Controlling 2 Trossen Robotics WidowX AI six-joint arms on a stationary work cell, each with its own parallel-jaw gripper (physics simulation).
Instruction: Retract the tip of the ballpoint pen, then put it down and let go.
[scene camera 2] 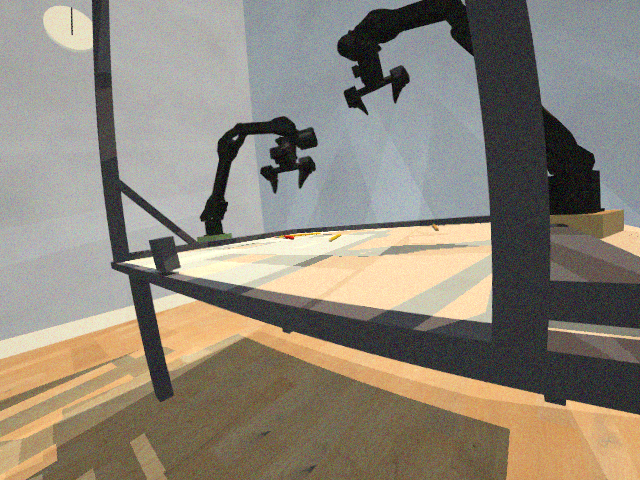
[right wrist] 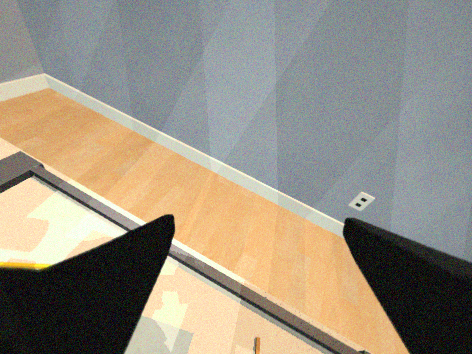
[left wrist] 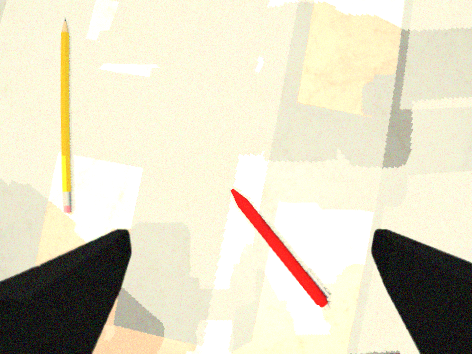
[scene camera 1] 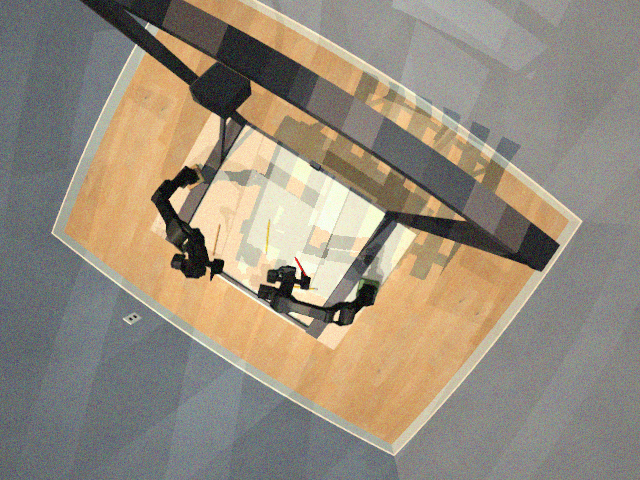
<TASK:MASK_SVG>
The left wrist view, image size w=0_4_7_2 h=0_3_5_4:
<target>my left gripper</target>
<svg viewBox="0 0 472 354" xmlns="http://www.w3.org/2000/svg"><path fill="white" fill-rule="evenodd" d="M376 229L371 246L373 260L383 285L419 354L472 354L472 262L392 230ZM129 230L115 229L40 265L0 281L0 354L93 354L120 293L132 254Z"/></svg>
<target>red ballpoint pen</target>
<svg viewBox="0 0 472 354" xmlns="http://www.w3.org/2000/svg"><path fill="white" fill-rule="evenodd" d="M229 187L239 209L313 301L326 311L329 311L331 307L328 305L328 301L331 297L310 271L303 269L251 203L236 190Z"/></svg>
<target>yellow pencil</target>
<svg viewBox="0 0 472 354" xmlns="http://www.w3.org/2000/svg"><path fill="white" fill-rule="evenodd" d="M65 17L61 32L61 154L64 213L71 212L69 32Z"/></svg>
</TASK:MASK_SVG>
